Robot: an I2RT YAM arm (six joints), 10 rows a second.
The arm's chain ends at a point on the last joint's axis. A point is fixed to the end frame.
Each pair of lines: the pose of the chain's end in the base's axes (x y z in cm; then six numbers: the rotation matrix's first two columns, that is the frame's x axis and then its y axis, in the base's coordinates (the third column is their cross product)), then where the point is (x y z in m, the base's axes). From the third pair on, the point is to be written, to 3 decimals.
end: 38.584 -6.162 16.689 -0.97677 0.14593 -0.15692 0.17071 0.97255 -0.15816
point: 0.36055 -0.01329 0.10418
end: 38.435 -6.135 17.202 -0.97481 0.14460 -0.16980 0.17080 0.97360 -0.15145
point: 0.35982 -0.01280 0.10918
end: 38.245 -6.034 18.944 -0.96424 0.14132 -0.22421 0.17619 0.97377 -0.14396
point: 0.361 -0.012 0.125
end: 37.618 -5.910 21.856 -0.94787 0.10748 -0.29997 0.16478 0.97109 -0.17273
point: 0.359 -0.014 0.151
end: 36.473 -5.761 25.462 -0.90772 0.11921 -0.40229 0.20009 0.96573 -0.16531
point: 0.356 -0.013 0.185
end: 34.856 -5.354 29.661 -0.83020 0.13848 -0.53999 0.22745 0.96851 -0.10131
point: 0.351 -0.007 0.228
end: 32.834 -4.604 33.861 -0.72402 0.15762 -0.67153 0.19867 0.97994 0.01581
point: 0.341 0.006 0.275
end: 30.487 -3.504 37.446 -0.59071 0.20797 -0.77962 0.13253 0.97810 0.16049
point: 0.326 0.025 0.321
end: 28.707 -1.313 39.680 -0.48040 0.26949 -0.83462 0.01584 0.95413 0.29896
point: 0.311 0.055 0.355
